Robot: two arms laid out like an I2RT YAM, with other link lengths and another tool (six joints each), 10 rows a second.
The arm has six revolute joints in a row. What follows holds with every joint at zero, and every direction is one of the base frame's. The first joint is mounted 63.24 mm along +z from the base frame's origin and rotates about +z. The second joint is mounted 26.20 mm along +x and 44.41 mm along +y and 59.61 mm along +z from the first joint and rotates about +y. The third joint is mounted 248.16 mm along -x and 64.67 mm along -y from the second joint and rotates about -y. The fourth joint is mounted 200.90 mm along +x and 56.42 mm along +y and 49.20 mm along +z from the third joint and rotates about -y. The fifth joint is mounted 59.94 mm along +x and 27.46 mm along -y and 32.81 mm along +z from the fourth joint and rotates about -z. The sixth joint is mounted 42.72 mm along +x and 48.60 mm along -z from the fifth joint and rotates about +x. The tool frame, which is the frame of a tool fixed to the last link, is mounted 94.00 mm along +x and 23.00 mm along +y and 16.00 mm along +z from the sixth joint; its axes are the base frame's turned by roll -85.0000, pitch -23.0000 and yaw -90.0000 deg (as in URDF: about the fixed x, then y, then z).
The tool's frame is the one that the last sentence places.
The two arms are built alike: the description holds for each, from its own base.
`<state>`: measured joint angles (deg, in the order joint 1, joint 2, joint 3, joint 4, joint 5, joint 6); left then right.
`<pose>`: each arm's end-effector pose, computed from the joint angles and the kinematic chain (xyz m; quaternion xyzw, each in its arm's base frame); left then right.
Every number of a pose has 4 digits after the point. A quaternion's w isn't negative.
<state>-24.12 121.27 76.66 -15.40 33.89 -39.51 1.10 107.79 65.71 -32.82 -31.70 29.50</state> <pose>0.3574 -0.2086 0.0562 0.8102 -0.4585 0.2759 0.2390 0.3357 0.0973 0.0995 -0.6558 0.6858 0.0906 0.3023</pose>
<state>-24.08 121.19 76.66 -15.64 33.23 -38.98 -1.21 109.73 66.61 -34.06 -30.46 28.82</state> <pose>0.3580 -0.2069 0.0560 0.8105 -0.4611 0.2764 0.2325 0.3392 0.0816 0.0899 -0.6453 0.7034 0.0882 0.2846</pose>
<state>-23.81 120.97 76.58 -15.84 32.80 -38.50 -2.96 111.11 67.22 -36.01 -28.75 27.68</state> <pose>0.3591 -0.2042 0.0566 0.8109 -0.4621 0.2778 0.2274 0.3378 0.0684 0.0812 -0.6410 0.7163 0.0869 0.2616</pose>
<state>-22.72 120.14 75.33 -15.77 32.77 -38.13 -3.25 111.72 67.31 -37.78 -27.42 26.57</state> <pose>0.3585 -0.1954 0.0567 0.8149 -0.4566 0.2781 0.2241 0.3327 0.0648 0.0756 -0.6455 0.7188 0.0897 0.2420</pose>
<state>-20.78 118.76 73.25 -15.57 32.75 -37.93 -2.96 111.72 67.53 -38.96 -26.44 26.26</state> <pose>0.3575 -0.1803 0.0568 0.8232 -0.4437 0.2783 0.2193 0.3299 0.0648 0.0746 -0.6496 0.7189 0.0896 0.2308</pose>
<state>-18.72 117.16 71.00 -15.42 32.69 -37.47 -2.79 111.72 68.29 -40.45 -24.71 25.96</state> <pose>0.3556 -0.1644 0.0575 0.8308 -0.4315 0.2793 0.2134 0.3288 0.0623 0.0745 -0.6539 0.7201 0.0832 0.2165</pose>
